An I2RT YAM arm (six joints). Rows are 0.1 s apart.
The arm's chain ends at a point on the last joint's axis. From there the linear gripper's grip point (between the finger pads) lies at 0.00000 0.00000 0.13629 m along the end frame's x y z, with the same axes.
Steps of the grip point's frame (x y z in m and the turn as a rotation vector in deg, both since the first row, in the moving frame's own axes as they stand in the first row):
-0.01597, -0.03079, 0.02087, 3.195, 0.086, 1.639
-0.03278, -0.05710, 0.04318, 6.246, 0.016, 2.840
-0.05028, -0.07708, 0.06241, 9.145, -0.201, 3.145
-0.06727, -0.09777, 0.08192, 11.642, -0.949, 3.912
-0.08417, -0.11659, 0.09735, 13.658, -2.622, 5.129
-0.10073, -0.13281, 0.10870, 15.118, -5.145, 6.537
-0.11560, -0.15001, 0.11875, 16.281, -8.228, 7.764
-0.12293, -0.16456, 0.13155, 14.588, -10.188, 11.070
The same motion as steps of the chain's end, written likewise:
-0.01628, -0.02320, 0.02108, 3.195, 0.086, 1.639
-0.03319, -0.04228, 0.04399, 6.246, 0.016, 2.840
-0.05040, -0.05542, 0.06414, 9.145, -0.201, 3.145
-0.06597, -0.07021, 0.08474, 11.642, -0.949, 3.912
-0.07945, -0.08419, 0.10134, 13.658, -2.622, 5.129
-0.09071, -0.09670, 0.11395, 15.118, -5.145, 6.537
-0.09901, -0.11074, 0.12559, 16.281, -8.228, 7.764
-0.10255, -0.12831, 0.13805, 14.588, -10.188, 11.070

